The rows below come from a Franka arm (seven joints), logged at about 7 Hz.
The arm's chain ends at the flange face. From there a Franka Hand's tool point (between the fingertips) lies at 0.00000 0.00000 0.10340 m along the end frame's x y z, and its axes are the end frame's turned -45 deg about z.
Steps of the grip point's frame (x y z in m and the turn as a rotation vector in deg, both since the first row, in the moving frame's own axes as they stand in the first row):
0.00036, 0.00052, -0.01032, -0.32, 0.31, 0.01
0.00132, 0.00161, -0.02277, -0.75, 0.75, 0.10
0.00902, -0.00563, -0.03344, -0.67, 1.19, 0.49
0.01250, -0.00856, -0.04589, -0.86, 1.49, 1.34
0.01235, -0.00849, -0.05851, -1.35, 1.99, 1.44
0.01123, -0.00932, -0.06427, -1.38, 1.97, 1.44
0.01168, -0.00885, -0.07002, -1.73, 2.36, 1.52
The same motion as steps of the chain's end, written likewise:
-0.00018, 0.00010, -0.01032, -0.01, 0.45, 0.01
0.00016, 0.00020, -0.02275, 0.00, 1.06, 0.10
0.00002, -0.00971, -0.03341, 0.37, 1.32, 0.49
-0.00022, -0.01412, -0.04584, 0.45, 1.66, 1.34
-0.00154, -0.01397, -0.05842, 0.45, 2.36, 1.44
-0.00293, -0.01383, -0.06418, 0.42, 2.37, 1.44
-0.00323, -0.01378, -0.06989, 0.45, 2.89, 1.52

